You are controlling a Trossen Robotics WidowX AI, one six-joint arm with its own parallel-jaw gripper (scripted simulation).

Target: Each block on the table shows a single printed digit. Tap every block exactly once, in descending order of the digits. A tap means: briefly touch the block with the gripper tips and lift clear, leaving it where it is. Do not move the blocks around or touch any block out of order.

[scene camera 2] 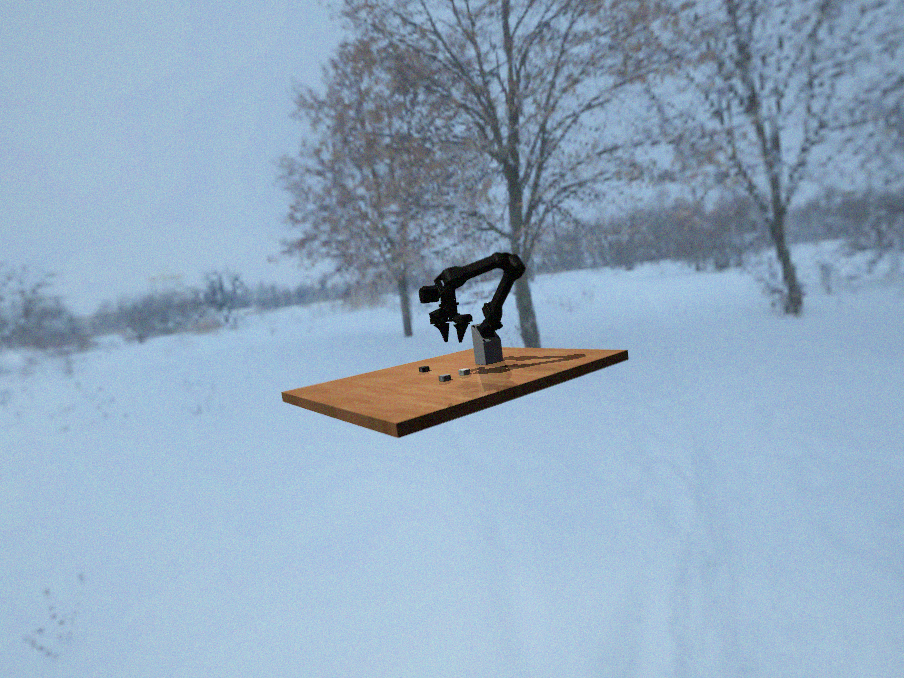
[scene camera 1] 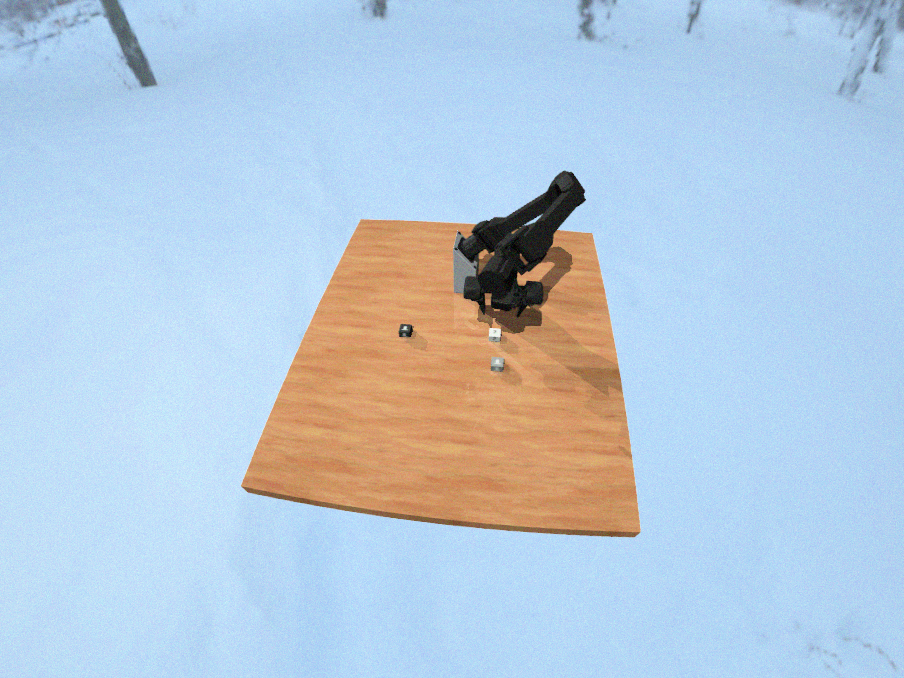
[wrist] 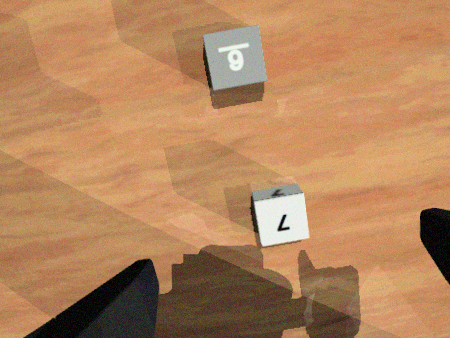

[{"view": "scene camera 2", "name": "my gripper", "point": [453, 342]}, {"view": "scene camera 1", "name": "my gripper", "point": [500, 315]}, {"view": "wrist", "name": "my gripper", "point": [288, 250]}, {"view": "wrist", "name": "grey block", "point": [234, 56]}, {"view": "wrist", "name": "white block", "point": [280, 212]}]
